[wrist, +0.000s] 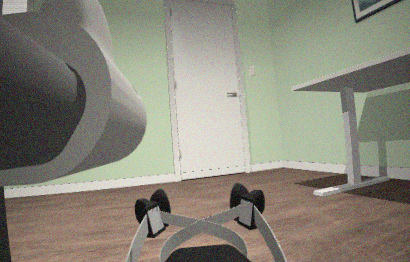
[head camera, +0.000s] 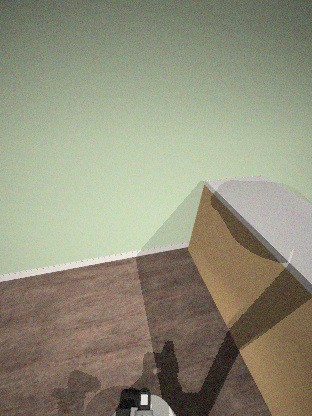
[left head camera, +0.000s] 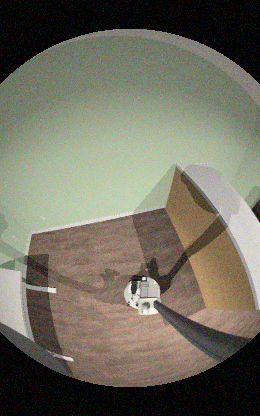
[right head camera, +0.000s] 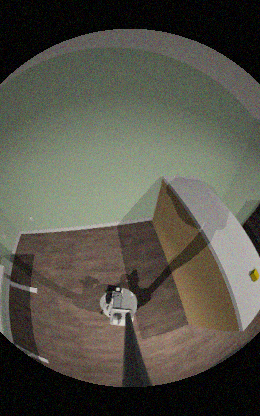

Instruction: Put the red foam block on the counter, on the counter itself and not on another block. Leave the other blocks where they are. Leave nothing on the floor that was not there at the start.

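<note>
Wrist view: my gripper (wrist: 199, 201) and a white door (wrist: 206, 92) visible. Head camera: a counter (head camera: 244, 241). Left head camera view: the counter again (left head camera: 208, 215). Right head camera view: the counter also visible (right head camera: 204, 244).
</note>
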